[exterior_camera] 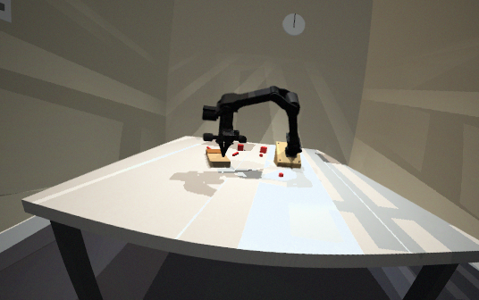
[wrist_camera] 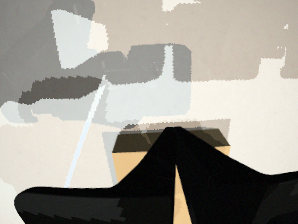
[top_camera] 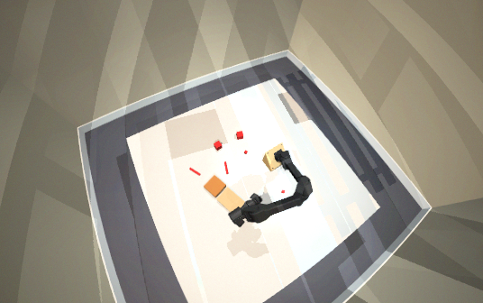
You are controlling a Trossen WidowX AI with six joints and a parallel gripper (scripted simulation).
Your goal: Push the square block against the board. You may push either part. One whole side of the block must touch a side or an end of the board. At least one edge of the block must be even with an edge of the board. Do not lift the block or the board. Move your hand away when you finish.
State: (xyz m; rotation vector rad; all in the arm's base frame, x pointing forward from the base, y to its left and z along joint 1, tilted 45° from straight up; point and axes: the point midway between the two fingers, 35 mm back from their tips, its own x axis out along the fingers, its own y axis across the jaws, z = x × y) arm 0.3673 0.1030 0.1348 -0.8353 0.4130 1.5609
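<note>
Right now my gripper tip is 3 cm short of the tan board, 10 cm to the left of it and 5 cm above it. Round my gripper tip: orange square block 6 cm ahead, 23 cm to the right, 5 cm below.
</note>
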